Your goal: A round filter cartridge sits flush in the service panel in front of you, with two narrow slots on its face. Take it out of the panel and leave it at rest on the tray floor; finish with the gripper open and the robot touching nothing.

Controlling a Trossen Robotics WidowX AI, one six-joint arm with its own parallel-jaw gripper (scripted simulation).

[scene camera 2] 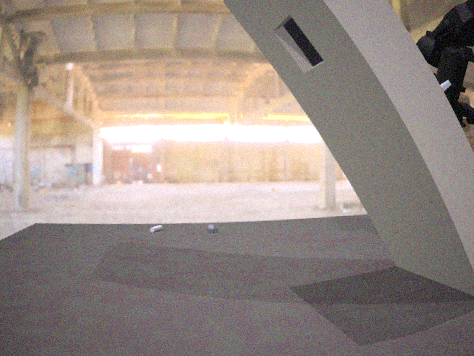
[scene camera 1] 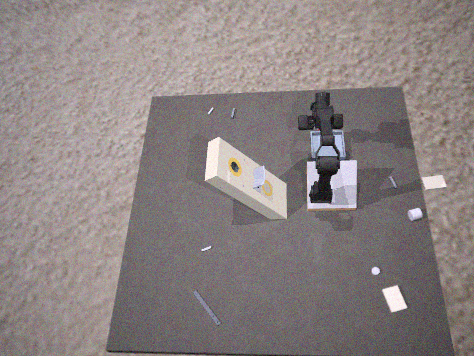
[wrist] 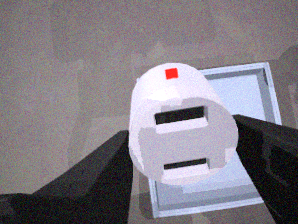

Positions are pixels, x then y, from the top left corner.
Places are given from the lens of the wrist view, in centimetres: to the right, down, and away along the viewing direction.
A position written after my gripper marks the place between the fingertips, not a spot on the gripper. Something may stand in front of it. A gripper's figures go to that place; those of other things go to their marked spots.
my gripper [wrist: 179, 132]: 1, 1, 10
round filter cartridge [wrist: 180, 132]: 1, 1, 9
